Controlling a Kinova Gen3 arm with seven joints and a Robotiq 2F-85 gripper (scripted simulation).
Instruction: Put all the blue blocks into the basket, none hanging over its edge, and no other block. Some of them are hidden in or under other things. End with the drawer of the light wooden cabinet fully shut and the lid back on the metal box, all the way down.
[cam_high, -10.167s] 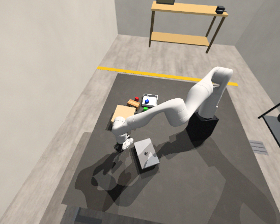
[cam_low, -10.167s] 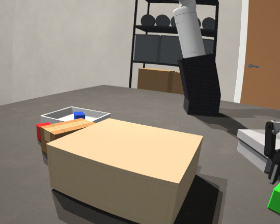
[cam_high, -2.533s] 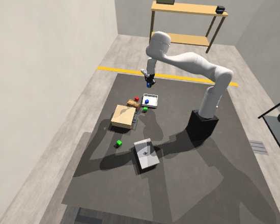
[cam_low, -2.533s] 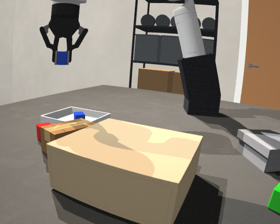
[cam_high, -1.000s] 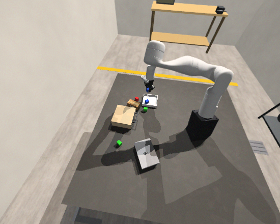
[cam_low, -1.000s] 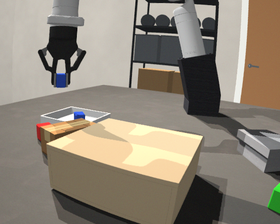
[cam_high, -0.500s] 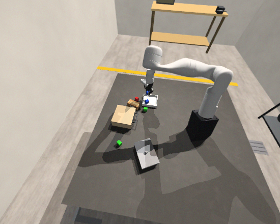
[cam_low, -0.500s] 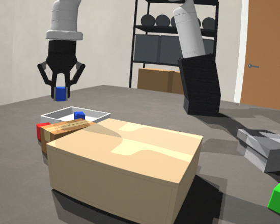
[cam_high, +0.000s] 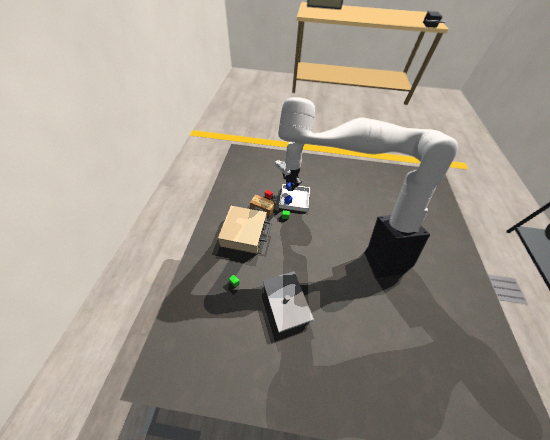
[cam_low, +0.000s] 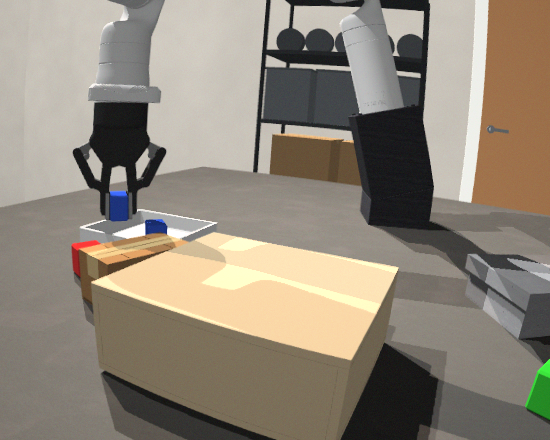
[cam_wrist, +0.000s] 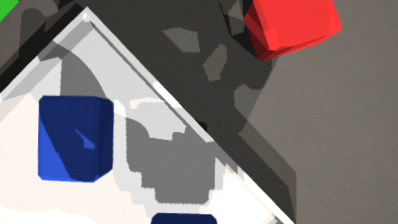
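My gripper is now 5 cm above the basket, 4 cm past it and 3 cm to the right of it. Also, from my hand: red block: 10 cm ahead, 6 cm to the left, 4 cm below; brown box: 15 cm to the left, 10 cm ahead, 2 cm below; drawer: 31 cm to the left, 10 cm ahead, 3 cm below.
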